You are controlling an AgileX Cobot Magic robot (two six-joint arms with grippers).
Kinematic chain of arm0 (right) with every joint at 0, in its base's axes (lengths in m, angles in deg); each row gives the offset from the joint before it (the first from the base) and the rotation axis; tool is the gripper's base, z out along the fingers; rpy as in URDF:
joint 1: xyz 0 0 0.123 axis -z
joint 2: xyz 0 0 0 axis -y
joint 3: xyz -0.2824 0 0.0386 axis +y
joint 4: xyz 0.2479 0 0.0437 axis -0.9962 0 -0.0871
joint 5: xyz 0 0 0 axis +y
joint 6: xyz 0.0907 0 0.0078 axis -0.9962 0 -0.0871
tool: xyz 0 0 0 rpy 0 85 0
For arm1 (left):
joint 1: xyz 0 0 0.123 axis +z
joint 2: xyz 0 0 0 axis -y
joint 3: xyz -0.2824 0 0.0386 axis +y
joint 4: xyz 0.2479 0 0.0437 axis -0.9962 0 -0.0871
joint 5: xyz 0 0 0 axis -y
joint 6: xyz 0.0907 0 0.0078 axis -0.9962 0 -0.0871
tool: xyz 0 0 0 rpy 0 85 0
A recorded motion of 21 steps. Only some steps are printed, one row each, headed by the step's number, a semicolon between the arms.
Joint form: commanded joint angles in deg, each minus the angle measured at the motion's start. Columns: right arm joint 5, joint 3, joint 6, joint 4, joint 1, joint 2; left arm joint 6, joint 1, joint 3, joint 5, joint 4, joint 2.
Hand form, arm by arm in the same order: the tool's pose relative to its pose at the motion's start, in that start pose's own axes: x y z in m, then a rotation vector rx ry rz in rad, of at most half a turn. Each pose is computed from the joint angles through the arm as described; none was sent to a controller.
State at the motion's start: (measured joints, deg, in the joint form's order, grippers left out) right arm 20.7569 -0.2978 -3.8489 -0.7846 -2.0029 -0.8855; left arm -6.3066 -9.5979 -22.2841 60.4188 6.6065 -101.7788
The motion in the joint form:
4: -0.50 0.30 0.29 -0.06 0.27 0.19; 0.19 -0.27 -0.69 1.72 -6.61 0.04
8: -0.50 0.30 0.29 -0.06 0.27 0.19; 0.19 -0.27 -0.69 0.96 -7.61 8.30
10: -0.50 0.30 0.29 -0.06 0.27 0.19; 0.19 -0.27 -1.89 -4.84 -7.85 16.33
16: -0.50 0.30 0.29 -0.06 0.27 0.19; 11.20 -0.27 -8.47 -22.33 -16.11 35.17
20: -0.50 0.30 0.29 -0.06 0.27 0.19; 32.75 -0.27 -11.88 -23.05 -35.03 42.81
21: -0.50 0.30 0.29 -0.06 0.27 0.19; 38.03 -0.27 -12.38 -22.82 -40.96 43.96
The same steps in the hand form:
4: 0.0007 -0.0003 0.0003 0.0037 -0.0071 -0.0028; -0.0066 -0.0103 0.0017 0.1009 -0.0539 0.0525
8: 0.0007 -0.0003 0.0003 0.0037 -0.0071 -0.0028; -0.0423 -0.0083 -0.0128 0.1047 -0.1859 0.0552
10: 0.0007 -0.0003 0.0003 0.0037 -0.0071 -0.0028; -0.0729 -0.0055 -0.0265 0.1015 -0.2459 0.0566
16: 0.0007 -0.0003 0.0003 0.0037 -0.0071 -0.0028; -0.1526 -0.0042 -0.0729 0.1863 -0.3784 -0.0066
20: 0.0007 -0.0003 0.0003 0.0037 -0.0071 -0.0028; -0.1892 -0.0156 -0.1087 0.3906 -0.4948 -0.0568
21: 0.0007 -0.0003 0.0003 0.0037 -0.0071 -0.0028; -0.1926 -0.0198 -0.1153 0.4481 -0.4973 -0.0432

